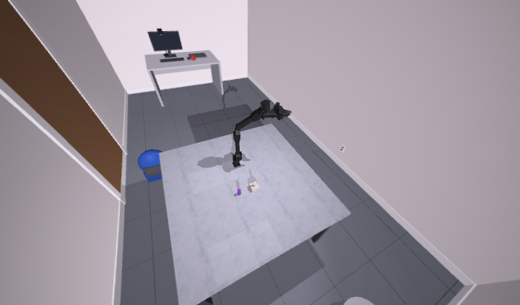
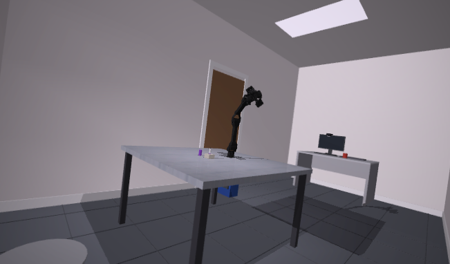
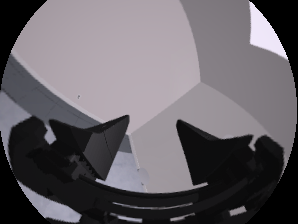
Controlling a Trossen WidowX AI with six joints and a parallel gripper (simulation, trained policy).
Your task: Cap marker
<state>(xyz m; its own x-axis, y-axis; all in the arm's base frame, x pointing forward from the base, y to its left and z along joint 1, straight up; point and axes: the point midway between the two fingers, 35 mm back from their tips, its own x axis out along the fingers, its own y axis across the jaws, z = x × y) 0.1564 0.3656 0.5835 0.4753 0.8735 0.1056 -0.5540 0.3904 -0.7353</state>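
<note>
Right now my gripper tip is 560 mm above the purple cap, 490 mm to the left of it and 140 mm short of it. The rest, counted from my gripper tip: beige holder block: 570 mm below, 360 mm to the right, 140 mm ahead; then marker: 520 mm below, 360 mm to the right, 140 mm ahead.
</note>
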